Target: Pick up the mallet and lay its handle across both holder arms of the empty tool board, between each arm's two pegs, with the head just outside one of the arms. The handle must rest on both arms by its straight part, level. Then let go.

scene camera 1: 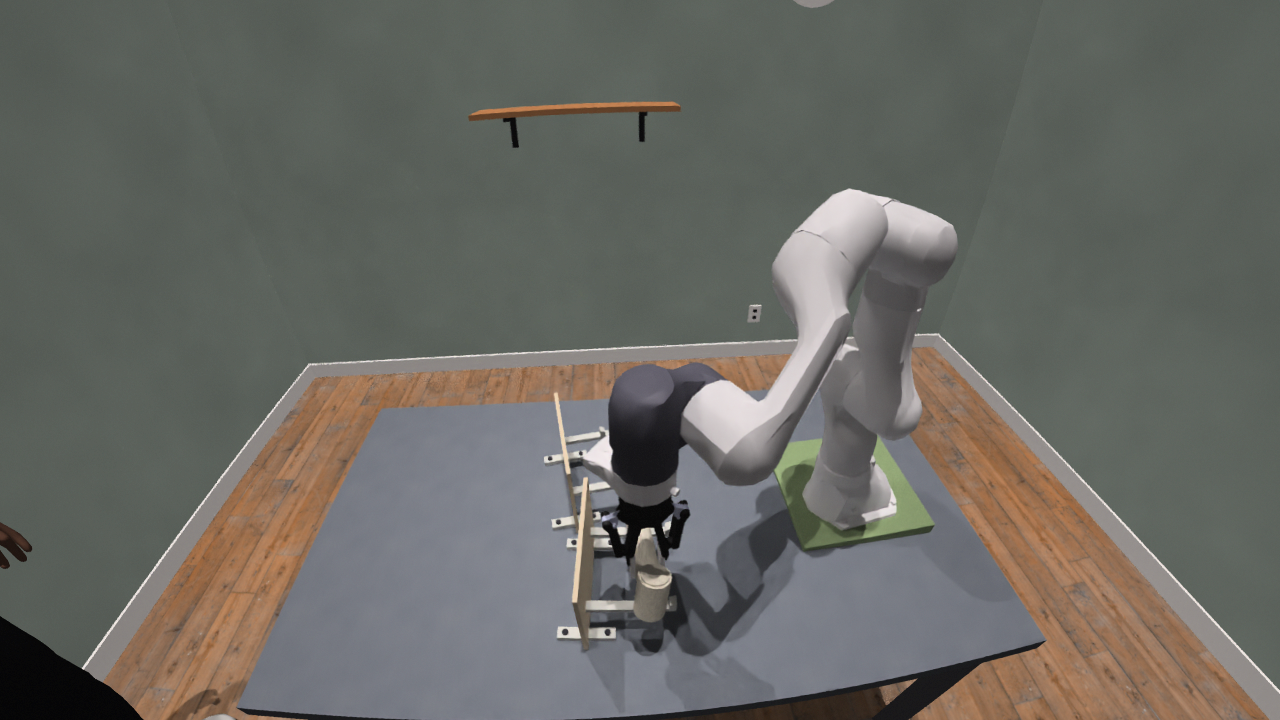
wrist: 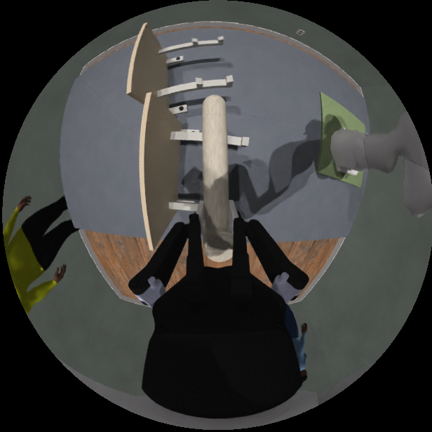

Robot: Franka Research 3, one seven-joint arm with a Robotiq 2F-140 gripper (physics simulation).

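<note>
My gripper [scene camera 1: 648, 557] [wrist: 216, 206] is shut on the mallet's pale wooden handle [wrist: 215, 150]. The mallet's thick head [scene camera 1: 652, 598] faces the front of the table; in the scene view it covers part of the front holder arm [scene camera 1: 610, 606] [wrist: 182, 205] of the nearer tool board [scene camera 1: 583, 555] [wrist: 161, 165]. In the wrist view the handle runs along this board and crosses over its rear arm [wrist: 185, 135], between that arm's two pegs. My fingers and the mallet hide much of the front arm in the wrist view. Whether the handle touches the arms cannot be told.
A second upright board [scene camera 1: 563, 434] [wrist: 150, 65] with two pegged arms stands behind the nearer one on the grey table [scene camera 1: 429, 537] [wrist: 100, 150]. No tool shows on its arms. The robot's base stands on a green plate [scene camera 1: 819, 534] [wrist: 327, 115] at the right.
</note>
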